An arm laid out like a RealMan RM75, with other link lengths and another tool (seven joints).
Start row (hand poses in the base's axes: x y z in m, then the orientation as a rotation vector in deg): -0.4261 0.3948 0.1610 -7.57 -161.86 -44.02
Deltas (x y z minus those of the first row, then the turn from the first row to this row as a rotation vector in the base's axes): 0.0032 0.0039 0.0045 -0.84 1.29 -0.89; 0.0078 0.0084 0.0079 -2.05 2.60 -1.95; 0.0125 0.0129 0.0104 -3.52 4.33 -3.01; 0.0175 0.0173 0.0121 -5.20 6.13 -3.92; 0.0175 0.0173 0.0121 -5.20 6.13 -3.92; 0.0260 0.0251 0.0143 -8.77 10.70 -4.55; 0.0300 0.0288 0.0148 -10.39 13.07 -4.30; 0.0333 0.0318 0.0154 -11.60 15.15 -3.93; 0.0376 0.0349 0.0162 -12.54 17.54 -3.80; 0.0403 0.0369 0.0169 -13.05 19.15 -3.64; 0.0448 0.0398 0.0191 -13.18 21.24 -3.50
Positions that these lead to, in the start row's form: -0.4229 0.3987 0.1655 -9.41 -161.12 -42.67; -0.4183 0.4032 0.1689 -11.53 -160.50 -40.84; -0.4136 0.4077 0.1714 -13.79 -159.53 -38.54; -0.4086 0.4121 0.1731 -15.87 -158.50 -35.92; -0.4086 0.4121 0.1731 -15.87 -158.50 -35.92; -0.4001 0.4199 0.1753 -18.58 -155.30 -30.02; -0.3961 0.4236 0.1758 -19.11 -153.45 -27.24; -0.3928 0.4266 0.1764 -19.34 -151.72 -25.10; -0.3885 0.4297 0.1772 -19.92 -149.62 -23.31; -0.3858 0.4317 0.1779 -20.18 -148.16 -22.28; -0.3813 0.4346 0.1801 -20.54 -146.13 -21.66
